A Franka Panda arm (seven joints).
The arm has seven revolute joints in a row. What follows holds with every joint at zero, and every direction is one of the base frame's.
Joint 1 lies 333 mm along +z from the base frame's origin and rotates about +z.
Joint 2 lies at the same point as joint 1 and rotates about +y.
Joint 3 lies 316 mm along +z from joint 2 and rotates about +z.
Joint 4 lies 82.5 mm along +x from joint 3 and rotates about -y.
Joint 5 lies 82.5 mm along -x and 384 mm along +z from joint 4 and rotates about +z.
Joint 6 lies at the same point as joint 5 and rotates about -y.
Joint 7 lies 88 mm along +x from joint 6 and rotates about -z.
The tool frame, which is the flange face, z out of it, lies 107 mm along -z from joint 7; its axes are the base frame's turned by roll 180, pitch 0 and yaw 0 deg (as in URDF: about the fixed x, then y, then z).
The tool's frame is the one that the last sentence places.
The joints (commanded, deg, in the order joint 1, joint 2, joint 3, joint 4, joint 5, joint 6, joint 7), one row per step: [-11.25 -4.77 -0.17 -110.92 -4.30 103.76 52.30]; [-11.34 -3.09 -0.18 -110.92 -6.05 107.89 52.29]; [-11.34 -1.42 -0.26 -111.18 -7.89 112.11 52.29]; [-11.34 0.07 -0.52 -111.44 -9.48 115.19 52.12]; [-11.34 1.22 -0.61 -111.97 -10.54 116.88 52.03]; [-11.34 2.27 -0.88 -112.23 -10.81 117.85 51.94]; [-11.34 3.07 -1.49 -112.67 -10.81 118.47 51.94]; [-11.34 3.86 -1.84 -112.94 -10.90 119.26 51.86]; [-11.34 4.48 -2.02 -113.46 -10.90 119.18 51.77]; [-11.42 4.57 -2.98 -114.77 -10.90 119.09 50.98]
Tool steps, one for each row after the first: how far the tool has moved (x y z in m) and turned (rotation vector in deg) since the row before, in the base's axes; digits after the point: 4 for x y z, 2 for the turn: [0.0124 -0.0051 -0.0094 -2.02 -2.07 0.78]; [0.0114 -0.0043 -0.0114 -2.00 -1.90 1.00]; [0.0080 -0.0050 -0.0116 -1.57 -0.97 0.90]; [0.0040 -0.0021 -0.0129 -0.86 0.21 0.67]; [0.0027 -0.0031 -0.0110 -0.12 0.41 0.09]; [0.0000 -0.0059 -0.0107 0.14 0.61 -0.50]; [0.0012 -0.0035 -0.0089 0.01 0.30 -0.10]; [-0.0013 -0.0015 -0.0106 0.24 1.21 -0.11]; [-0.0075 -0.0088 -0.0116 0.29 1.59 -0.28]
